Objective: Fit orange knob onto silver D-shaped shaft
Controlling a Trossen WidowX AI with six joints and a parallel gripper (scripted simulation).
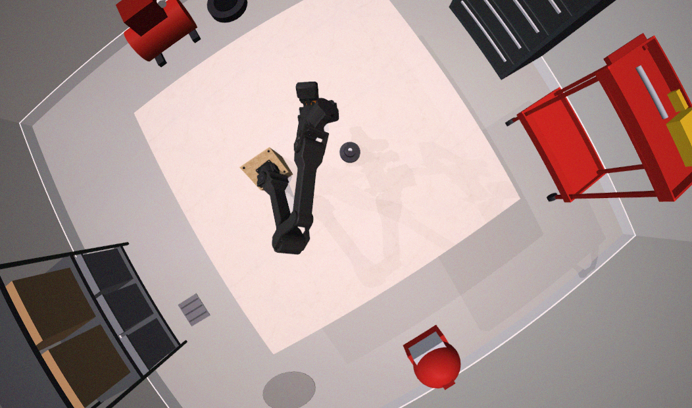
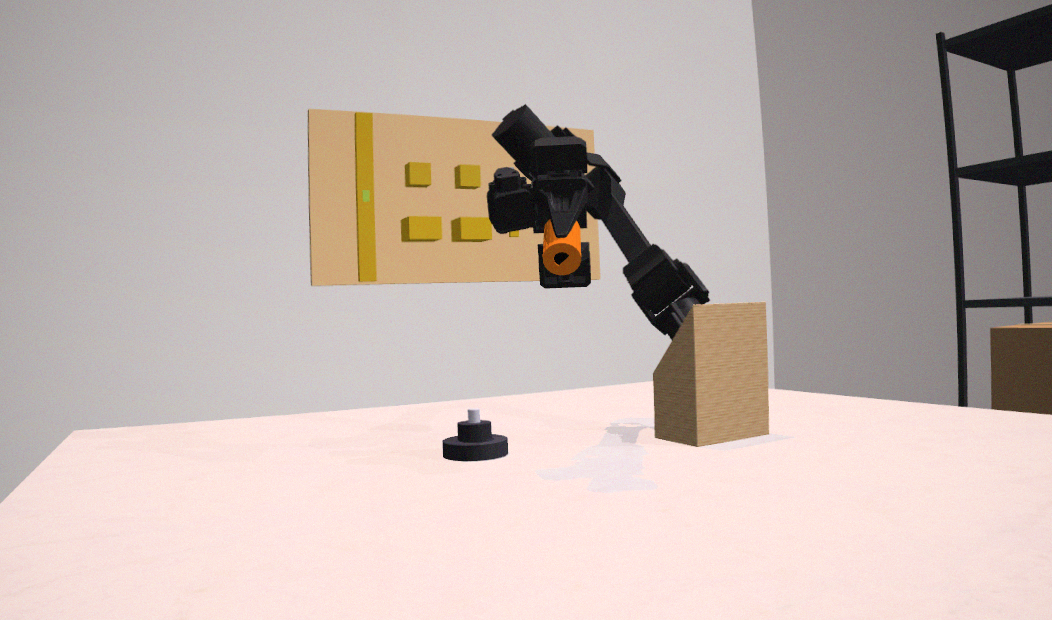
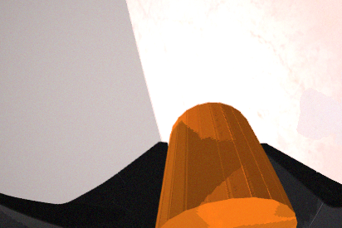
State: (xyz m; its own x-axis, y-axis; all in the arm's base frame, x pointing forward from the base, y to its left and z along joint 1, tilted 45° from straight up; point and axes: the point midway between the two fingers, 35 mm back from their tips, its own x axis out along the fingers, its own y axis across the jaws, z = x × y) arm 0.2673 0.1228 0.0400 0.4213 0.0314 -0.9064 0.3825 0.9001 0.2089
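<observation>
The knob lies 2 cm to the right of my gripper tip, 2 cm behind it and 2 cm above it. Round my gripper tip: pedestal: 21 cm below, 19 cm to the right, 2 cm ahead.
</observation>
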